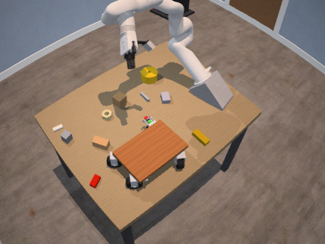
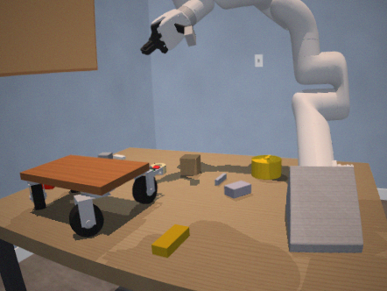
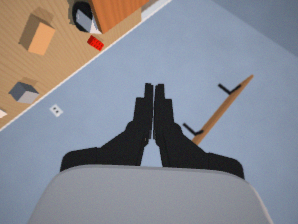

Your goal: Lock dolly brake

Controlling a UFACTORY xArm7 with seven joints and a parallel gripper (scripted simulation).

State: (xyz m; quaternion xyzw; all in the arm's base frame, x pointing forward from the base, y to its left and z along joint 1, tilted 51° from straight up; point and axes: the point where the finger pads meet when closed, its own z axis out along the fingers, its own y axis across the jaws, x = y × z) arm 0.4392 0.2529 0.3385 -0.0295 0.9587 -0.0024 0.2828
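My hand is 35 cm above the brake pedal, 8 cm to the right of it and 3 cm past it. From my hand the other things lie so: tan block (41 cm below, 21 cm ahead, 2 cm to the right); cream ring (42 cm below, 15 cm to the right, 6 cm ahead); tan cube (41 cm below, 17 cm to the right, 5 cm behind).
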